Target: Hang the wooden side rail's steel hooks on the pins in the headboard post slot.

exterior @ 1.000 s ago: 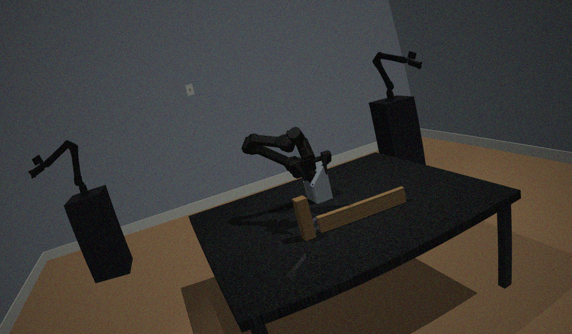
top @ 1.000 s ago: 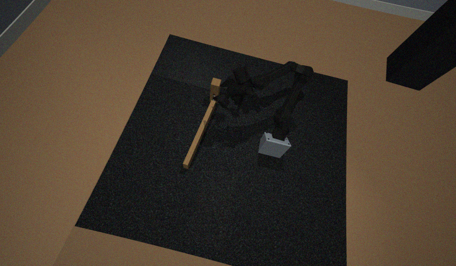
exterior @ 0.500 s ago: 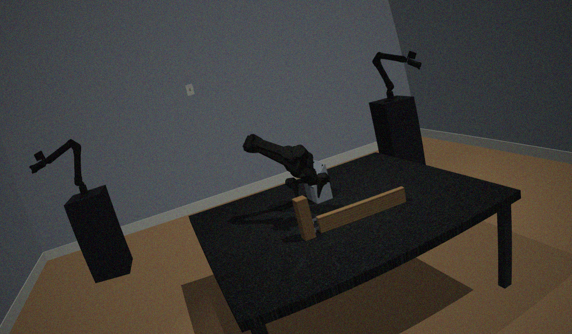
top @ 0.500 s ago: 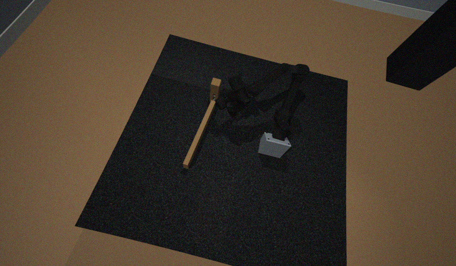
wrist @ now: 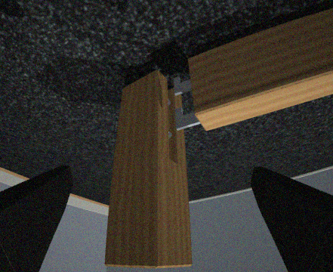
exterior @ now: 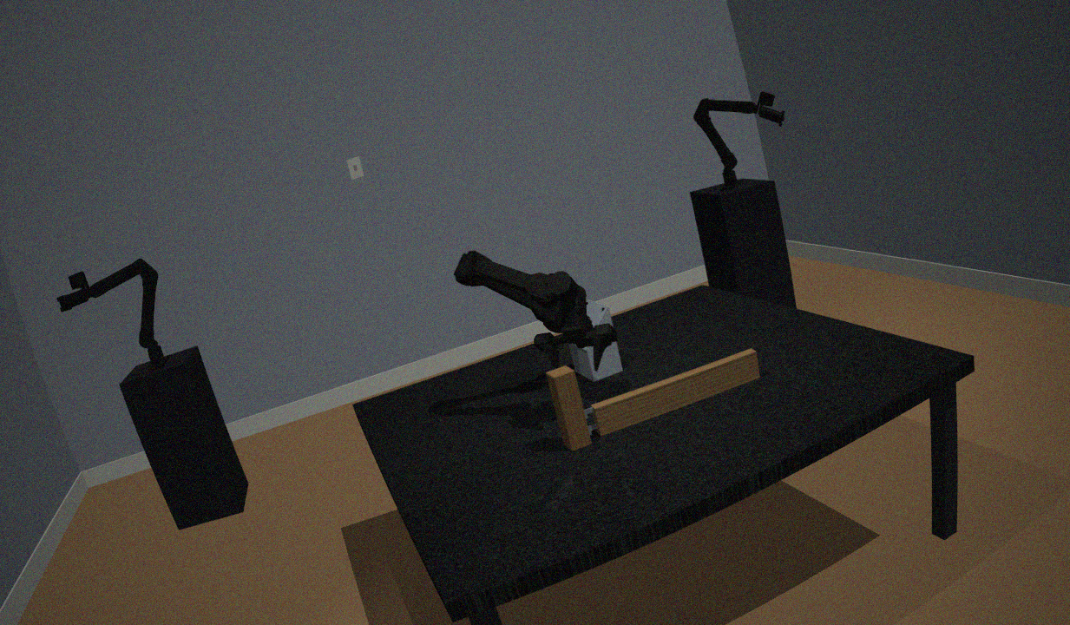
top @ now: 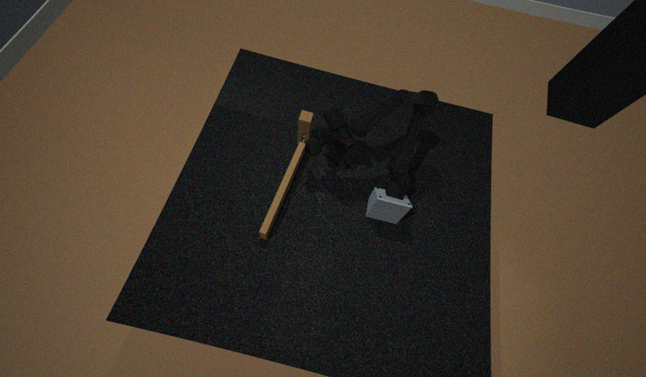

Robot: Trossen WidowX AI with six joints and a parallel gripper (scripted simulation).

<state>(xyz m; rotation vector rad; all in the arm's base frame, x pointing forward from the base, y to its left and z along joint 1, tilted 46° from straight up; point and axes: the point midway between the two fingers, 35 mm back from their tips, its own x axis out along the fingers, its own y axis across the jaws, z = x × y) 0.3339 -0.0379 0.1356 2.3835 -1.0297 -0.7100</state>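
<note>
The wooden headboard post lies 70 mm ahead of my gripper tip, 50 mm to the right of it and 60 mm below it.
</note>
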